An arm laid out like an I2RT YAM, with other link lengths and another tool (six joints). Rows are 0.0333 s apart.
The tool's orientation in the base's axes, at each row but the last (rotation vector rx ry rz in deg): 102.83 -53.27 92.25; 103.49 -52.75 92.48; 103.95 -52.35 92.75; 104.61 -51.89 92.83; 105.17 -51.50 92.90; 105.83 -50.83 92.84
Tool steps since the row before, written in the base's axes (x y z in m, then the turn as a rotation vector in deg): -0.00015 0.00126 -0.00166 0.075 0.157 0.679; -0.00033 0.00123 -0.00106 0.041 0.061 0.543; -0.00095 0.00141 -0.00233 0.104 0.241 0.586; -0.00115 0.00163 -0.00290 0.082 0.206 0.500; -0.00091 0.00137 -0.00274 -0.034 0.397 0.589; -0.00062 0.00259 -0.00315 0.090 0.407 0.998
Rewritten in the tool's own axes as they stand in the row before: -0.00182 -0.00057 -0.00086 0.655 -0.187 -0.166; -0.00123 -0.00045 -0.00101 0.531 -0.095 -0.095; -0.00254 -0.00004 -0.00136 0.553 -0.258 -0.199; -0.00315 -0.00002 -0.00157 0.472 -0.215 -0.174; -0.00295 -0.00007 -0.00123 0.527 -0.252 -0.406; -0.00350 -0.00110 -0.00188 0.938 -0.368 -0.393
